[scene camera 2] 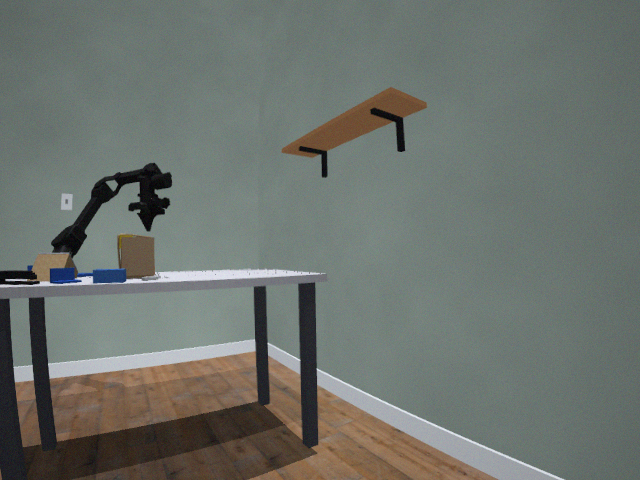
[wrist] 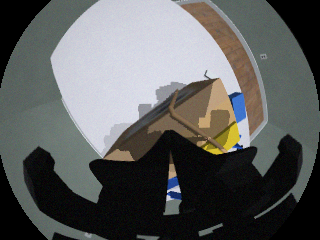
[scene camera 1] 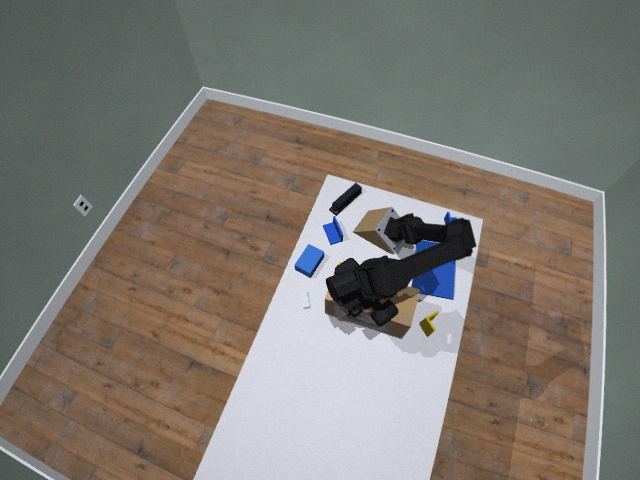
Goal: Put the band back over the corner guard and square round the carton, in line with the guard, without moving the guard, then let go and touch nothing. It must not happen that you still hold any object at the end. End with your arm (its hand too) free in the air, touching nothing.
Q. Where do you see a blue tray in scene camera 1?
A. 439, 282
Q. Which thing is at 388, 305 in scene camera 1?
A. The gripper.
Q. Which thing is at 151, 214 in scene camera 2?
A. The gripper.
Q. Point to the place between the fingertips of the gripper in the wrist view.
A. At 169, 134
